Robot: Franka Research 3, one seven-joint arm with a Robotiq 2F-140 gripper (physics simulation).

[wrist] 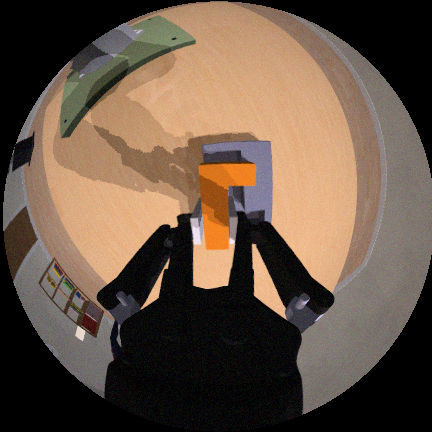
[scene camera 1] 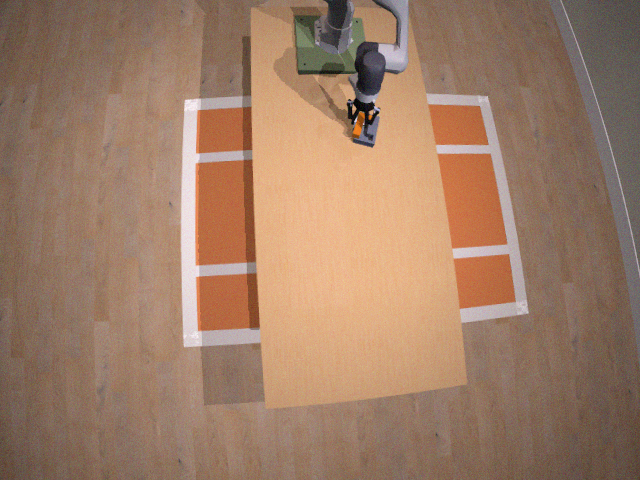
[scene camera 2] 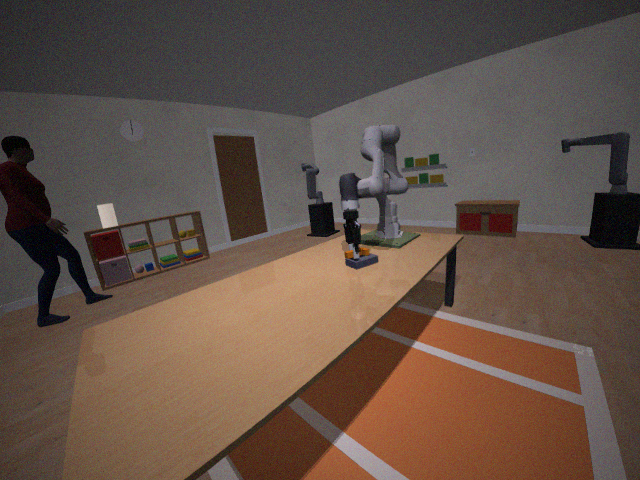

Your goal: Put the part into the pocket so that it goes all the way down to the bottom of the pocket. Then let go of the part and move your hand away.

Scene:
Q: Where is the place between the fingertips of my gripper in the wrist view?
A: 215,206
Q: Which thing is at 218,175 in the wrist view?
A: An orange L-shaped part.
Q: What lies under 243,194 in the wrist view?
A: A pocket block.

